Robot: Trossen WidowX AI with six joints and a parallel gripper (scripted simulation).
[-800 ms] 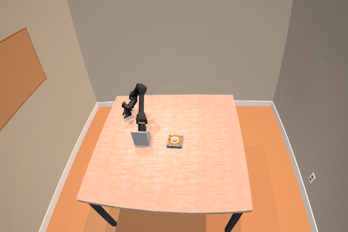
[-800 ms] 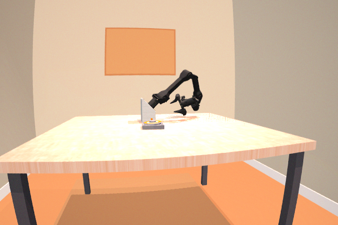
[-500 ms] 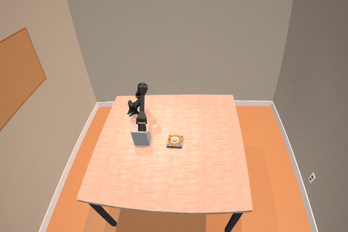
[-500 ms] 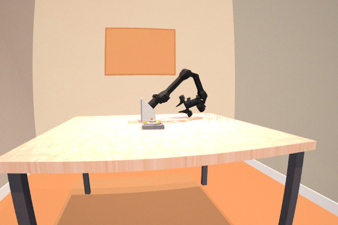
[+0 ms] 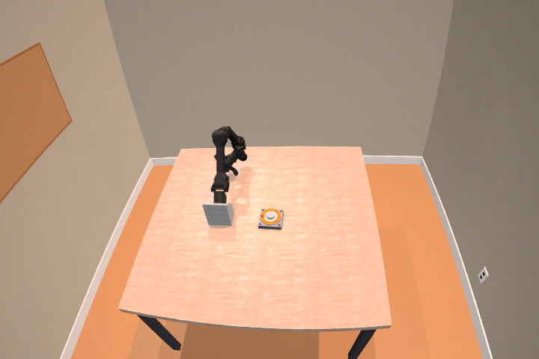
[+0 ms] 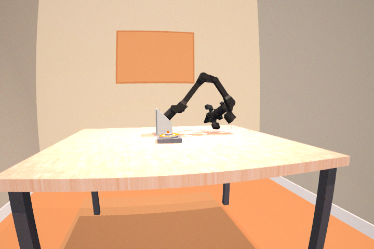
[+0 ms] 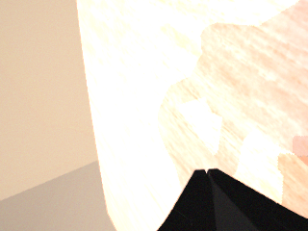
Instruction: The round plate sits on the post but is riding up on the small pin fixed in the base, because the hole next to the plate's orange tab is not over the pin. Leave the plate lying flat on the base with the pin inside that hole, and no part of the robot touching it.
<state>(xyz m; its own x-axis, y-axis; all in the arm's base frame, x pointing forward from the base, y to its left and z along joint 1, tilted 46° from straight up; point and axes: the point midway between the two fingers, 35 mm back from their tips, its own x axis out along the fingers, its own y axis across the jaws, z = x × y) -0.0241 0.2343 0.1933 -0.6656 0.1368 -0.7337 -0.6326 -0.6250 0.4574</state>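
The round orange plate lies 330 mm to the right of my gripper tip, 300 mm ahead of it and 30 mm below it. Round my gripper tip: grey square base 330 mm to the right, 320 mm ahead, 40 mm below.
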